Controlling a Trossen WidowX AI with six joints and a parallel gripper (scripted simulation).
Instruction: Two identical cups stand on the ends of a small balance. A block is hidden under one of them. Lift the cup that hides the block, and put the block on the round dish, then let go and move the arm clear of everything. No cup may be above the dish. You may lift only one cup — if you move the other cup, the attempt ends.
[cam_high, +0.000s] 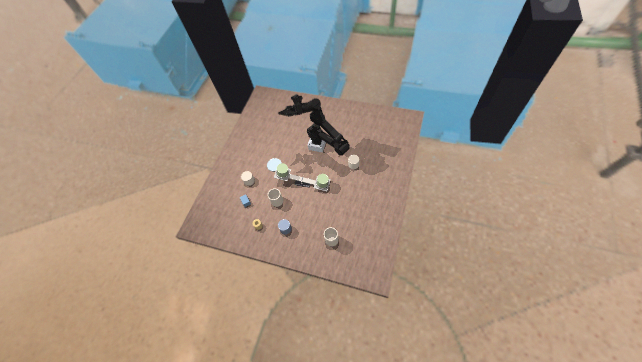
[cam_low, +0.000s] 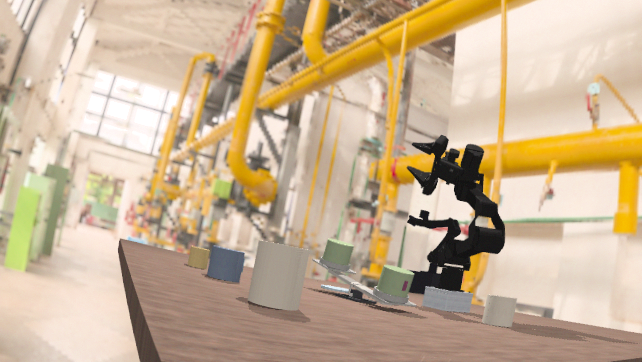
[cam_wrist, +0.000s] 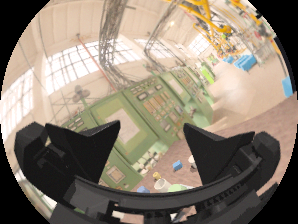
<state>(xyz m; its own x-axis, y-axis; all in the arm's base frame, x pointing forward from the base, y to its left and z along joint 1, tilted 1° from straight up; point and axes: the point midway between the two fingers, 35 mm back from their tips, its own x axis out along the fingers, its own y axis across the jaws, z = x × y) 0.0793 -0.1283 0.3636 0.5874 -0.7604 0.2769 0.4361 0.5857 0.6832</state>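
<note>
My gripper tip is now 39 cm above the pale grey block, 25 cm to the right of it and 20 cm short of it. From my gripper tip the other things lie so: balance: 39 cm below, 20 cm ahead, 12 cm to the left; then round light blue dish: 43 cm below, 11 cm to the right, 9 cm ahead; then blue cube: 41 cm below, 39 cm ahead, 21 cm to the right.
</note>
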